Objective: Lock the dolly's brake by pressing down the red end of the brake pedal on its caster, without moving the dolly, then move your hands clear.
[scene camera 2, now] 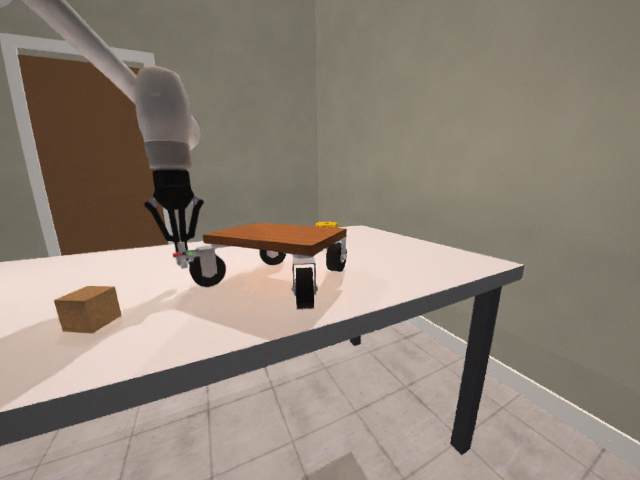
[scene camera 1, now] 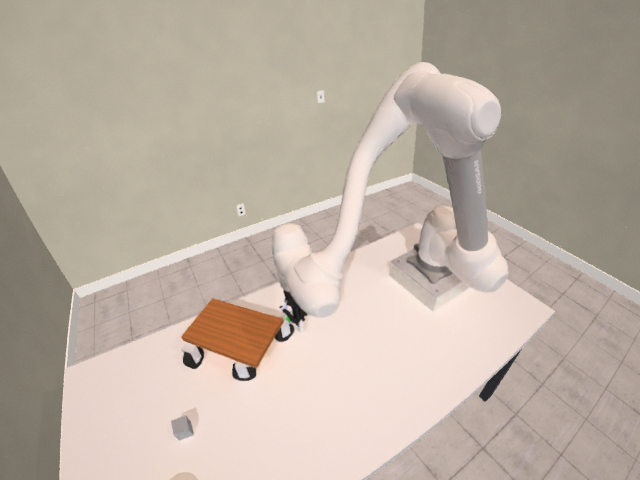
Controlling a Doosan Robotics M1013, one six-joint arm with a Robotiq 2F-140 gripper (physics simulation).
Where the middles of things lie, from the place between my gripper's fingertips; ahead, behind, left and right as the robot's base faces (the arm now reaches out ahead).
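Scene:
Relative to the caster (scene camera 2: 207, 253), my hand is 30 mm to the left of it, 50 mm short of it and 10 mm below it. Counted from my hand: dolly (scene camera 2: 274, 241), 80 mm to the right, 210 mm ahead, 20 mm above; brown block (scene camera 2: 86, 310), 150 mm to the right, 140 mm behind, 10 mm below.

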